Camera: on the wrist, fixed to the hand. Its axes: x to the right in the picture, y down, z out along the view.
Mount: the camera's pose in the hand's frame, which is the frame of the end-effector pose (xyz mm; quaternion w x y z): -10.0 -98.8 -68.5 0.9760 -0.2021 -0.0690 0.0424
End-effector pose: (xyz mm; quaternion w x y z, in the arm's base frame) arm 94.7 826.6 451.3 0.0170 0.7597 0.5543 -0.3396
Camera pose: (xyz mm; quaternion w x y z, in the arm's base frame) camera 42.9 883.9 544.0 0.2228 0.7381 0.5762 -0.2711
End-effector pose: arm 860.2 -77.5 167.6 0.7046 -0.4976 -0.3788 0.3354
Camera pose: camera 924.2 -144.3 245.1 0.5468 -0.6210 -0.4650 0.3150
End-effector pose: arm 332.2 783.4 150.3 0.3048 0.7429 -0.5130 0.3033
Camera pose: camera 413.4 870.0 171.8 0.3994 0.6627 -0.6145 0.1540
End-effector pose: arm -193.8 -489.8 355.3 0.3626 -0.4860 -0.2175 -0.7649
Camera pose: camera -307.0 -469.8 318.6 0.2731 -0.6096 -0.0621 -0.7416
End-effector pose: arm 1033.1 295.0 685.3 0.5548 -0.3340 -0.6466 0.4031
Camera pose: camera 1103.8 251.9 773.0 0.4123 -0.4377 -0.7367 0.3093
